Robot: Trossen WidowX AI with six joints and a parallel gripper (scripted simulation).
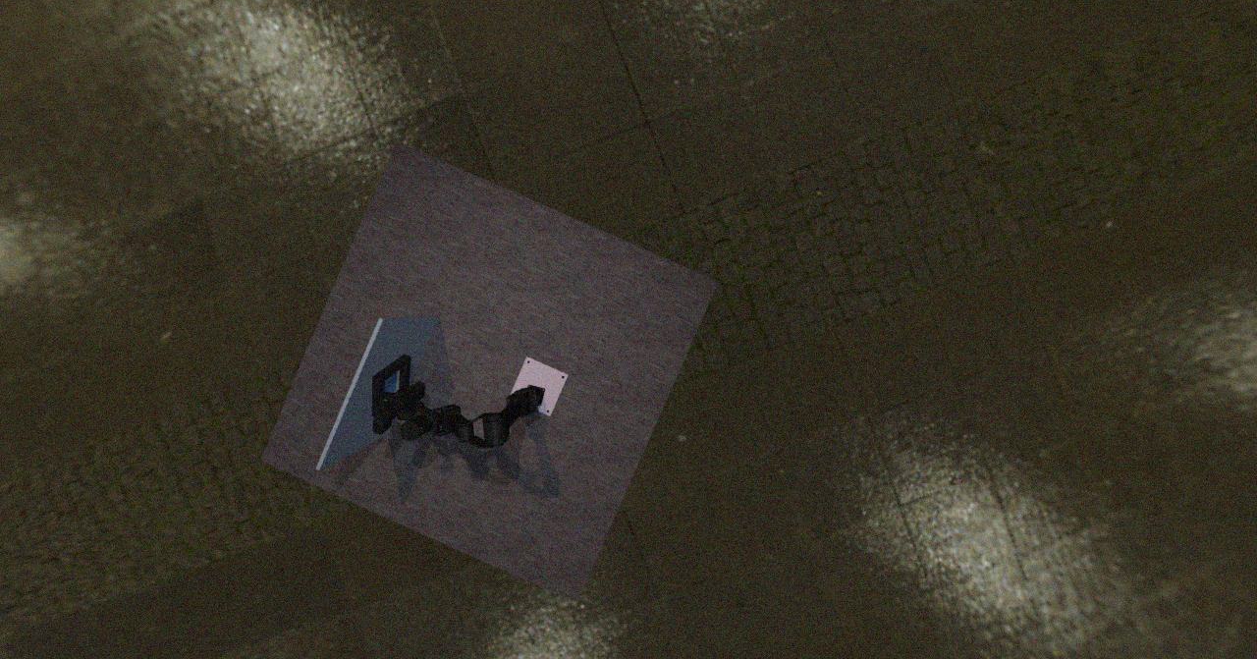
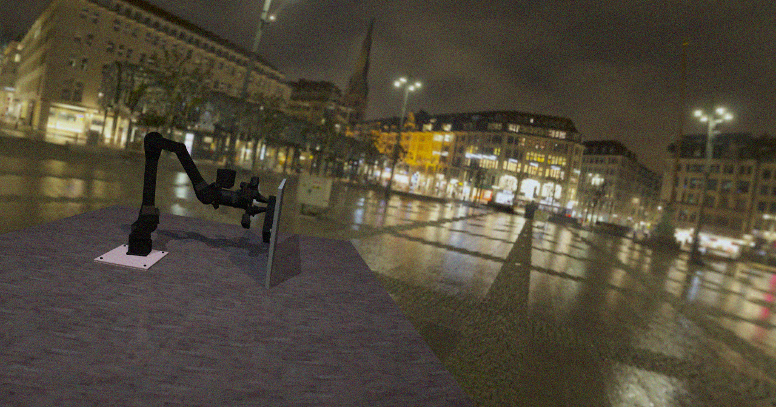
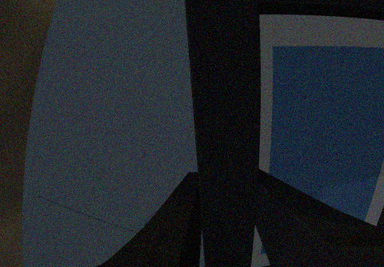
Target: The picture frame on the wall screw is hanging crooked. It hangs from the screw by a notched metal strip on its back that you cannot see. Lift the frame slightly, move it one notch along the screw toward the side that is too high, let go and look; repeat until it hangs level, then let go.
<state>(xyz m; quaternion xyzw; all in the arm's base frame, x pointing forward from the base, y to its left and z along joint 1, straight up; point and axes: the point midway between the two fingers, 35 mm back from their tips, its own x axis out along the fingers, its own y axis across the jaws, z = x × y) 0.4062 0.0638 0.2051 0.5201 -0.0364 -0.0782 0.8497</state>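
Now: gripper tip 2 cm to the left of the picture frame and 5 cm above it. Also, from my gripper tip: wall panel: 1 cm ahead, 2 cm to the right, 6 cm below.
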